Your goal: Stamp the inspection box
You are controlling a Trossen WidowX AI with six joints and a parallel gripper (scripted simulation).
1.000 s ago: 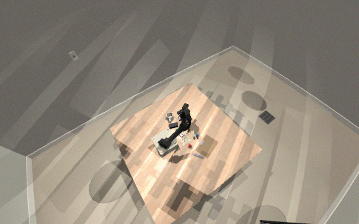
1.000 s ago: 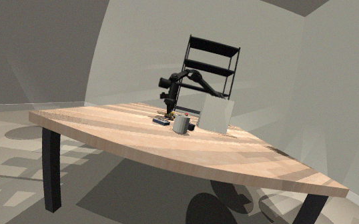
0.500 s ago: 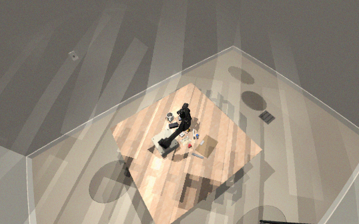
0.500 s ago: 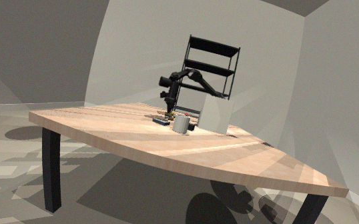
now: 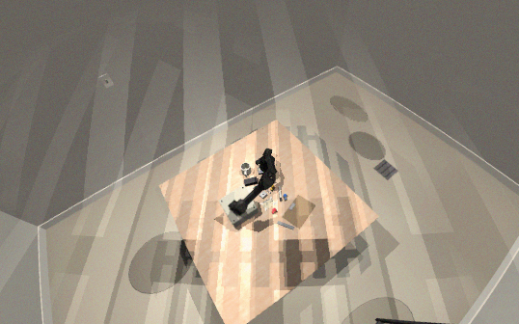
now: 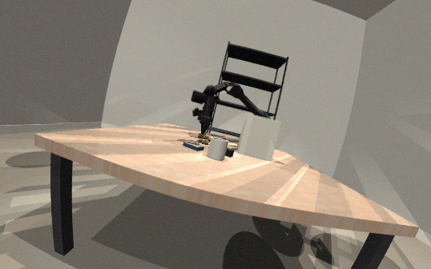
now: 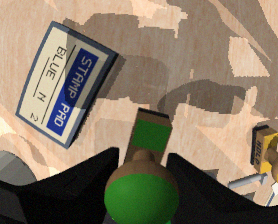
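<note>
Now: the green ink pad 100 mm behind my gripper tip, 70 mm below it and 40 mm to the right of it. From my gripper tip the other things lie so: green-knobbed PASS stamp (right at my gripper tip); yellow-knobbed stamp (120 mm to the right, 50 mm below, 30 mm behind); blue-labelled stamp pad tin (70 mm to the left, 60 mm below, 30 mm ahead).
</note>
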